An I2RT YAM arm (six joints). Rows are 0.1 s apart.
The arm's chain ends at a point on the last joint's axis. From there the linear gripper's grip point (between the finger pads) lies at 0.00 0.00 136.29 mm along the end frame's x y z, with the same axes.
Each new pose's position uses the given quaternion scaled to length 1; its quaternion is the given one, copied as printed.
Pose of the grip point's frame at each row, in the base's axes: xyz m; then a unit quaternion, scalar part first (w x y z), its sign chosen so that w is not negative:
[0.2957 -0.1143 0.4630 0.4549 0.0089 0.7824 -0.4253]
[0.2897 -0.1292 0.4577 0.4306 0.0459 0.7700 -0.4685]
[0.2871 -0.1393 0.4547 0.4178 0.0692 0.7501 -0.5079]
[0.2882 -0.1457 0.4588 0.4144 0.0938 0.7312 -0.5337]
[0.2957 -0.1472 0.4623 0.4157 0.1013 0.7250 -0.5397]
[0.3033 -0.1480 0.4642 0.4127 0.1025 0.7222 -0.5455]
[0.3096 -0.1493 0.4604 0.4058 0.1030 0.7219 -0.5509]
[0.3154 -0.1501 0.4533 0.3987 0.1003 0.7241 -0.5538]
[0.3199 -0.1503 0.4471 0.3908 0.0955 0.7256 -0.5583]
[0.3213 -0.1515 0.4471 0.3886 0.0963 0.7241 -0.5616]
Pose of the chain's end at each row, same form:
[0.1997 -0.0225 0.4936 0.4549 0.0089 0.7824 -0.4253]
[0.2052 -0.0255 0.4836 0.4306 0.0459 0.7700 -0.4685]
[0.2113 -0.0276 0.4731 0.4178 0.0692 0.7501 -0.5079]
[0.2193 -0.0287 0.4706 0.4144 0.0938 0.7312 -0.5337]
[0.2284 -0.0291 0.4721 0.4157 0.1013 0.7250 -0.5397]
[0.2373 -0.0291 0.4729 0.4127 0.1025 0.7222 -0.5455]
[0.2452 -0.0295 0.4691 0.4058 0.1030 0.7219 -0.5509]
[0.2518 -0.0299 0.4627 0.3987 0.1003 0.7241 -0.5538]
[0.2571 -0.0297 0.4568 0.3908 0.0955 0.7256 -0.5583]
[0.2593 -0.0305 0.4563 0.3886 0.0963 0.7241 -0.5616]

